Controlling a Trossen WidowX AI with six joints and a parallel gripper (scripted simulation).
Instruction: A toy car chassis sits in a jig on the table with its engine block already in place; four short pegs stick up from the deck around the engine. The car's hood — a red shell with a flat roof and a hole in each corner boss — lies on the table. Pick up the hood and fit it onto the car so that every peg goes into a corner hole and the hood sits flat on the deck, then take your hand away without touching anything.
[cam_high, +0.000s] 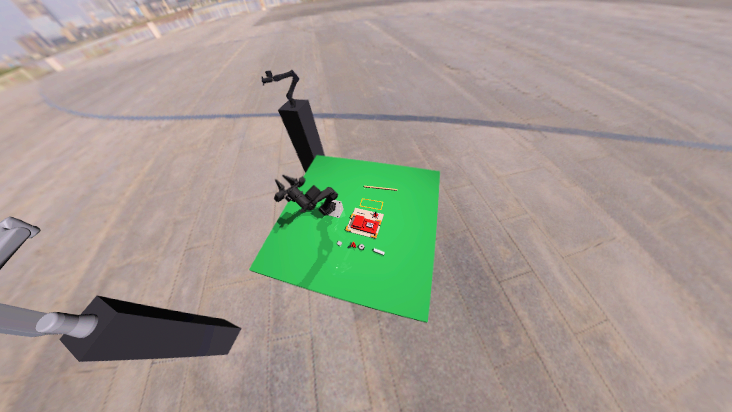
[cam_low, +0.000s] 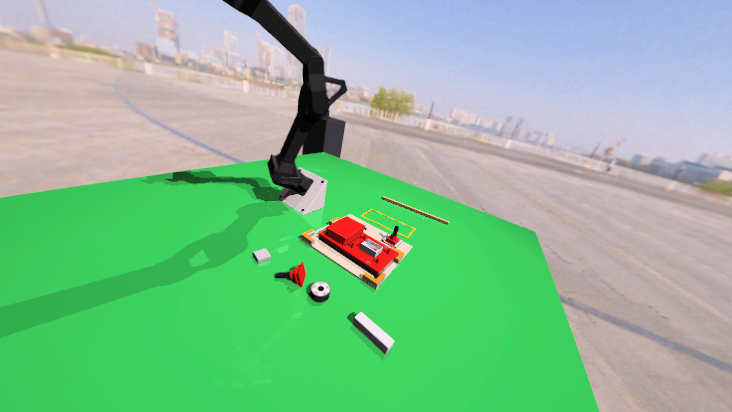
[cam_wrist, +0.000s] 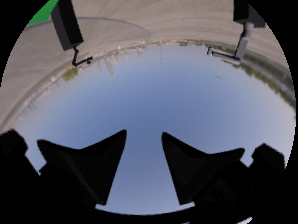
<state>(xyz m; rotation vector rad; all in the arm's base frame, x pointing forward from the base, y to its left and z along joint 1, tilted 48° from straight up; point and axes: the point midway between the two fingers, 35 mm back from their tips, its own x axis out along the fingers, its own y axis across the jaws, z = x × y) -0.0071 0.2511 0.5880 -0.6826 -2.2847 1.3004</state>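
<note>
Now: gripper tip 62 cm above the red hood, 31 cm short of it and 20 cm to the right of it. From my gripper tip the other things lie so: grey wheel 65 cm below, 39 cm ahead, 1 cm to the left; then beige jig 65 cm below, 35 cm ahead, 21 cm to the left; then grey block 66 cm below, 22 cm ahead, 1 cm to the right.
</note>
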